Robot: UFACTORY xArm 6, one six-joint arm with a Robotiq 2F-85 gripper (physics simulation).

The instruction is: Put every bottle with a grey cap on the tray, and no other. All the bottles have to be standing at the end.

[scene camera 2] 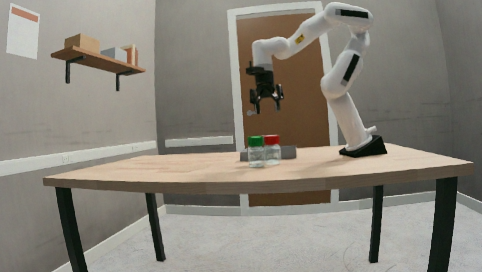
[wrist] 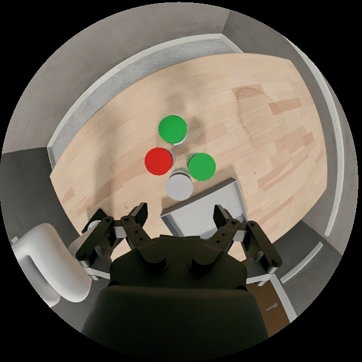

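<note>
A grey-capped bottle (wrist: 179,187) stands upright on the table, close beside the tray's edge in the wrist view. A red-capped bottle (scene camera 2: 271,150) (wrist: 158,161) and two green-capped bottles, one (wrist: 202,166) near the tray and one (wrist: 173,129) farther from it, stand upright grouped around it. A green-capped bottle (scene camera 2: 256,151) shows in the scene view, where the grey cap does not show. The grey tray (scene camera 2: 289,152) (wrist: 239,192) lies behind the bottles in the scene view; no bottle shows on its visible part. My gripper (scene camera 2: 268,111) (wrist: 180,210) is open and empty, high above the table, pointing down.
The wooden table (scene camera 2: 125,172) (wrist: 280,150) carries the bottles, the tray and the arm's black base (scene camera 2: 364,147). The bottles stand close together, with narrow gaps between them. A wall shelf (scene camera 2: 97,61) with boxes is at the left, and a brown door (scene camera 2: 300,120) is behind the table.
</note>
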